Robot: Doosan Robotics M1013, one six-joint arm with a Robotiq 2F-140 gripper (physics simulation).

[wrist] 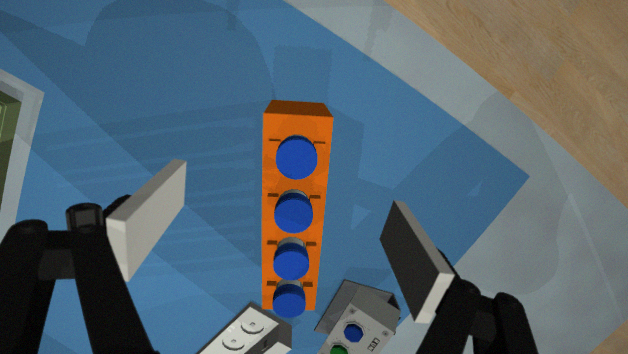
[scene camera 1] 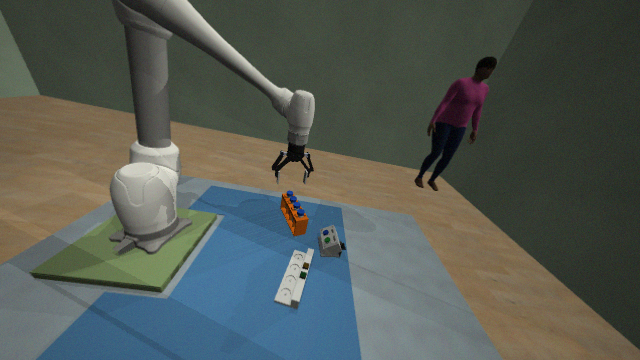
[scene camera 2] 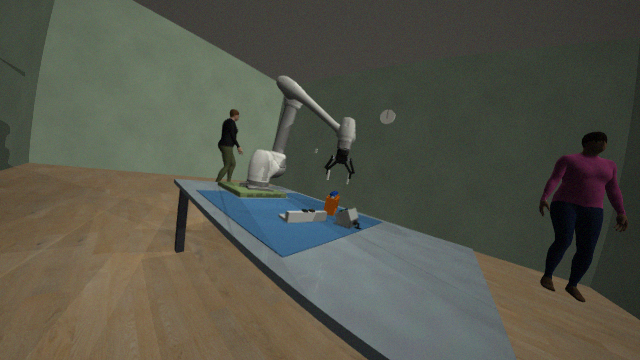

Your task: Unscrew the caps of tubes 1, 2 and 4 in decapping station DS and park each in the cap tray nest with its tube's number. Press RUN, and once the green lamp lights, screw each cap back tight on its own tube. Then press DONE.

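Frame: origin at the arm's base, x ahead, y left, z up, level; metres.
Seen in the pictures: gripper, fingertip midpoint: point(wrist: 289, 202) point(scene camera 1: 291, 182) point(scene camera 2: 337, 182); arm's base, origin of the base link: point(scene camera 1: 154, 230) point(scene camera 2: 256, 187).
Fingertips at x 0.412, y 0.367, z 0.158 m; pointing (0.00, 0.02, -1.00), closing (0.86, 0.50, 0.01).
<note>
Pixels of each thing's middle, then the offset from my fingertips to it. Level surfaces: height alone.
- white cap tray, body centre: point(scene camera 1: 296, 272) point(scene camera 2: 304, 213) dy -0.347, dx +0.167, dz -0.158 m
- grey button box, body centre: point(wrist: 357, 333) point(scene camera 1: 330, 240) point(scene camera 2: 346, 215) dy -0.152, dx +0.262, dz -0.143 m
- blue mat, its level: dz -0.185 m
- grey table, its level: dz -0.187 m
The orange decapping station DS point(scene camera 1: 299, 228) point(scene camera 2: 331, 205) point(wrist: 320, 165) holds a row of tubes with blue caps point(scene camera 1: 300, 213) point(scene camera 2: 334, 193) point(wrist: 296, 157) on. The tube numbers cannot be read. My gripper point(scene camera 1: 292, 180) point(scene camera 2: 338, 179) point(wrist: 289, 202) is open and empty, well above the station; in the wrist view its fingers stand either side of the row. The white cap tray point(scene camera 1: 301, 290) point(scene camera 2: 306, 216) point(wrist: 217, 341) shows empty nests, with a dark green and a brownish square on its raised side. The grey button box point(scene camera 1: 337, 248) point(scene camera 2: 346, 218) point(wrist: 365, 315) has a blue and a green button.
A blue mat point(scene camera 1: 225, 300) point(scene camera 2: 250, 215) point(wrist: 150, 90) lies under these things on the grey table point(scene camera 1: 410, 280) point(scene camera 2: 400, 280). The arm's base stands on a green plate point(scene camera 1: 90, 255) point(scene camera 2: 235, 189). A person in pink point(scene camera 1: 465, 105) point(scene camera 2: 585, 180) and one in black point(scene camera 2: 229, 134) stand beyond the table.
</note>
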